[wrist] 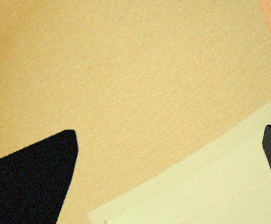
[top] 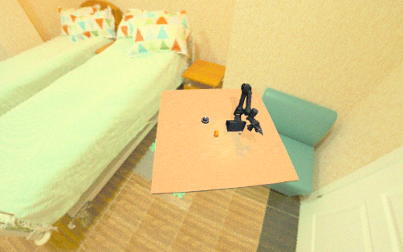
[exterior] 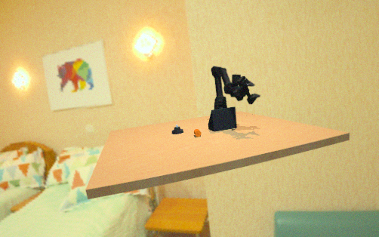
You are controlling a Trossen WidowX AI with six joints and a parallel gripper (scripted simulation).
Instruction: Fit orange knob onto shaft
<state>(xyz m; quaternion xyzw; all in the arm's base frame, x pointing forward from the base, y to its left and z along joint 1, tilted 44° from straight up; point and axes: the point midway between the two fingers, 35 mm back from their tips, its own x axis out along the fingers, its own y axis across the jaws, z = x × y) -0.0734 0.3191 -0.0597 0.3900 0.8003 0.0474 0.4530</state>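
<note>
The orange knob lies 340 mm ahead of my gripper tip, 240 mm below it and 190 mm to the right of it. Round my gripper tip: shaft (420 mm ahead, 410 mm to the right, 230 mm below).
</note>
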